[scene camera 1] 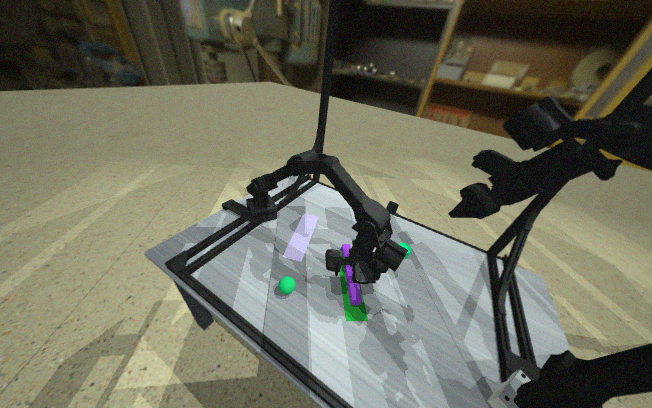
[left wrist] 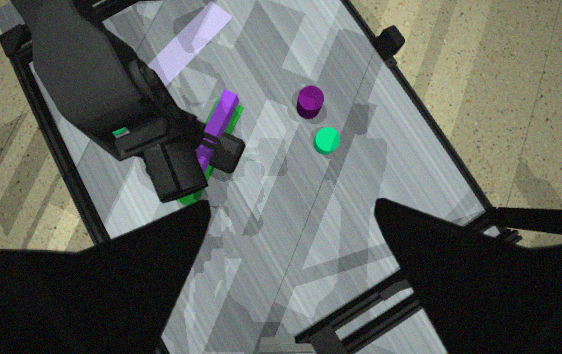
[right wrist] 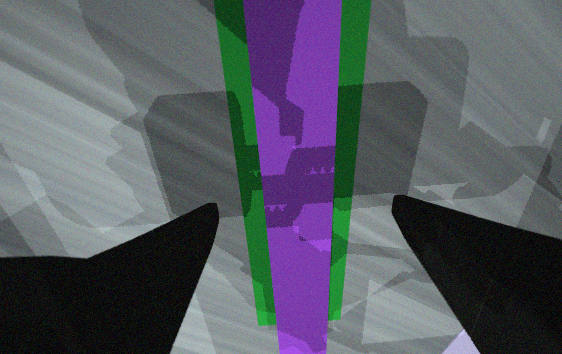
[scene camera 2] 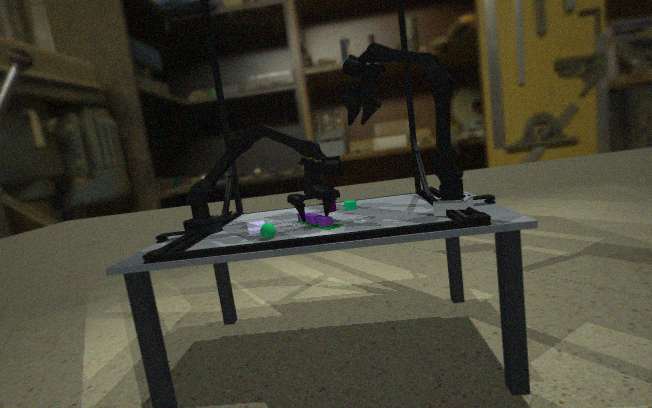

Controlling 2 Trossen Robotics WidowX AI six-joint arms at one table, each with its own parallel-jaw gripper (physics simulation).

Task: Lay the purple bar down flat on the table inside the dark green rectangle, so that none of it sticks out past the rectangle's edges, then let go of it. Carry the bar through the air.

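Places are measured from the left arm's base along level axes (x back, y right, z up), in centimetres.
Pixels of known places: left gripper, fingertip midpoint: (scene camera 1: 461, 211) (left wrist: 292, 206) (scene camera 2: 355, 125); right gripper, fingertip midpoint: (scene camera 1: 349, 275) (left wrist: 205, 144) (right wrist: 304, 207) (scene camera 2: 315, 219); left arm's base, origin of the base link: (scene camera 2: 452, 198); right arm's base, origin of the base link: (scene camera 1: 261, 203) (scene camera 2: 201, 218).
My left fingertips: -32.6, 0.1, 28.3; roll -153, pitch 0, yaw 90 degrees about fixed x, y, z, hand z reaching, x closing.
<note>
For each thing: its top centre in the pictures, then the offset to it from my left fingertips, as dx, dy, dz. "pt": a spot on its surface instead.
- purple bar, middle of its top: (right wrist: 300, 253) (left wrist: 208, 136) (scene camera 1: 351, 268) (scene camera 2: 313, 215) -13.1, -15.4, -30.0
- dark green rectangle, surface spot: (right wrist: 356, 40) pt -6.2, -21.9, -32.9
- pale lilac strip, surface spot: (right wrist: 462, 345) (scene camera 1: 306, 240) pt -32.4, -22.5, -32.9
- green ball, middle of its top: (scene camera 1: 286, 280) (scene camera 2: 266, 223) -16.5, -36.3, -28.1
- dark purple cylinder, middle of its top: (left wrist: 311, 97) -20.3, +5.6, -28.3
- green cylinder, middle of its top: (left wrist: 327, 139) (scene camera 1: 404, 247) (scene camera 2: 349, 201) -12.2, +8.9, -29.7
The purple bar (scene camera 1: 355, 295) (scene camera 2: 320, 219) (left wrist: 220, 117) (right wrist: 302, 280) lies along the dark green rectangle (scene camera 1: 356, 314) (left wrist: 190, 199) (right wrist: 356, 40). One end of the bar sticks out past the rectangle's short edge, at the bottom of the right wrist view and at the far end in scene camera 1. At the other end a stretch of green is bare. My right gripper (scene camera 1: 350, 270) (scene camera 2: 315, 218) (right wrist: 304, 207) is open, low over the bar, with one finger to each side of it. My left gripper (scene camera 1: 462, 187) (scene camera 2: 358, 123) (left wrist: 292, 206) is open and empty, high above the table.
A pale lilac strip (scene camera 1: 301, 237) (left wrist: 190, 45) (right wrist: 462, 345) and a green ball (scene camera 1: 286, 285) (scene camera 2: 267, 230) are left of the rectangle in scene camera 1. A dark purple cylinder (left wrist: 310, 101) and a green cylinder (scene camera 2: 350, 205) (left wrist: 327, 140) stand to its right in the left wrist view.
</note>
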